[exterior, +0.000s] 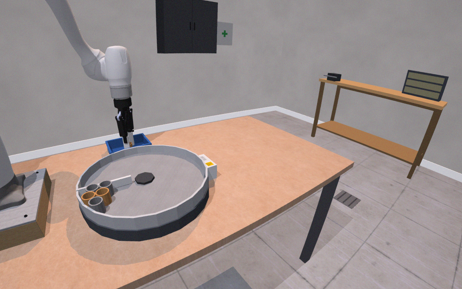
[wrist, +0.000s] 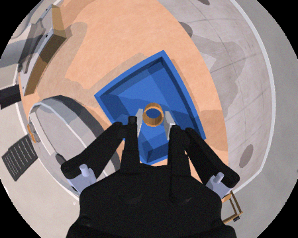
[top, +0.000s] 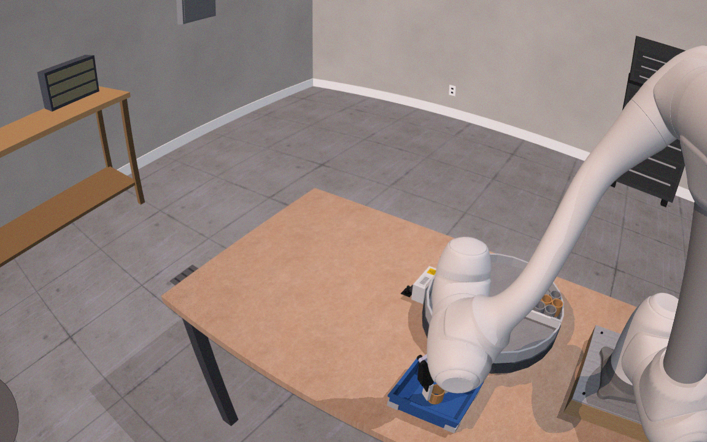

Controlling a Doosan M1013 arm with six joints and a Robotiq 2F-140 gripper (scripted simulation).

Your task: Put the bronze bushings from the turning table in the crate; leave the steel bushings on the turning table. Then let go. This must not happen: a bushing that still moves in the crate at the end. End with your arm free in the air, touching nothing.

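Now: hand 3 cm above the blue crate. The rest, counted from my hand: grey turning table 34 cm to the right, 7 cm behind.
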